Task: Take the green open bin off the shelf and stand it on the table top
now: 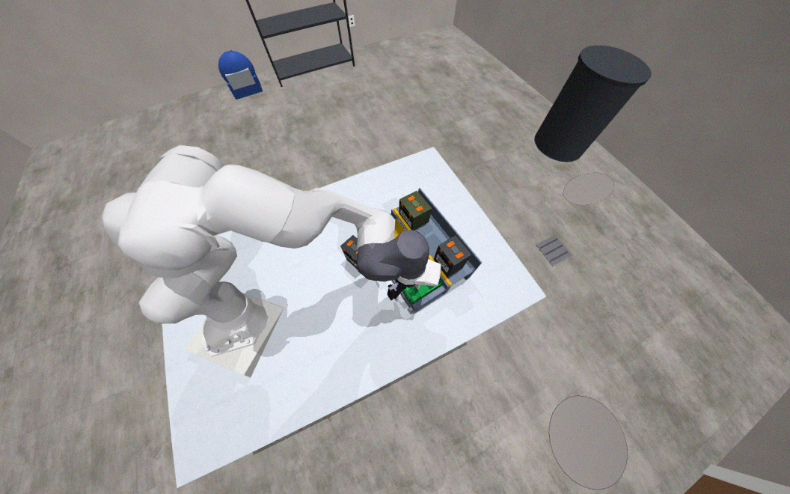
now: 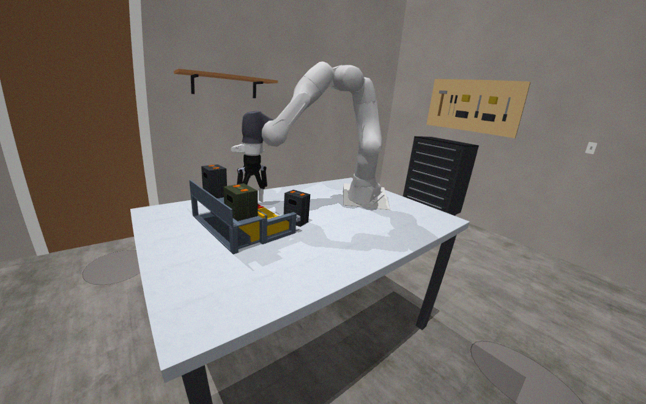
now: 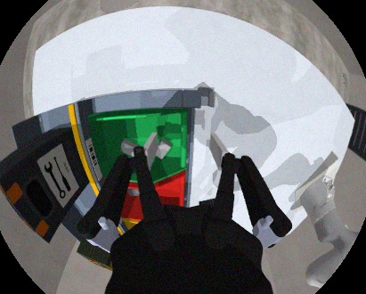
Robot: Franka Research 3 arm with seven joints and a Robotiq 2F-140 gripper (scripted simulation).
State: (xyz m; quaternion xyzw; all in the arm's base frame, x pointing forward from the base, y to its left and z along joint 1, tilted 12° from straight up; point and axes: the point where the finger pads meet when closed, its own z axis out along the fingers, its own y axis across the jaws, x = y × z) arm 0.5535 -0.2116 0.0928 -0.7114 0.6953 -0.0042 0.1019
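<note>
Right now my hand is 80 mm short of the green open bin and 20 mm above it. The rest, counted from my hand: red bin: 110 mm to the left, 80 mm ahead, 20 mm below; then black box: 170 mm ahead, 100 mm above; then yellow bin: 230 mm to the left, 80 mm ahead, 20 mm below.
</note>
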